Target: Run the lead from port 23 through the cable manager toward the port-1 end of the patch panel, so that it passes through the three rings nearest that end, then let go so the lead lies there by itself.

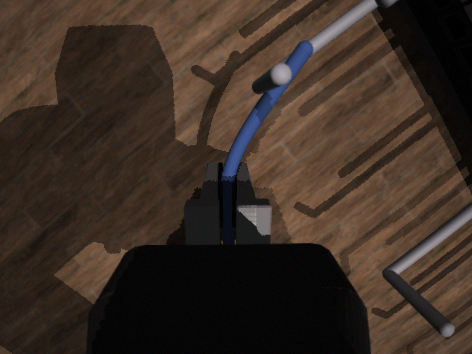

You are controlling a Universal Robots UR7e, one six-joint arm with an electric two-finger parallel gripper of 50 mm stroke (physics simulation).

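The blue lead (243, 137) runs from its visible upper end near a grey metal ring (340, 26) down in a curve to my gripper (227, 182). The gripper is shut on the lead, with the lead between its two fingertips. The upper part of the lead lies against the ring's rod, beside its round-tipped prong (281, 74). The lower part of the lead is hidden under the dark gripper body. Another grey ring (430, 240) of the cable manager, with a bent arm, shows at the right, apart from the lead.
A black panel edge (445, 65) runs down the upper right, and the rings' rods reach out from that side. The wood-patterned surface (280, 165) lies below, with shadows of the rings and the gripper across it.
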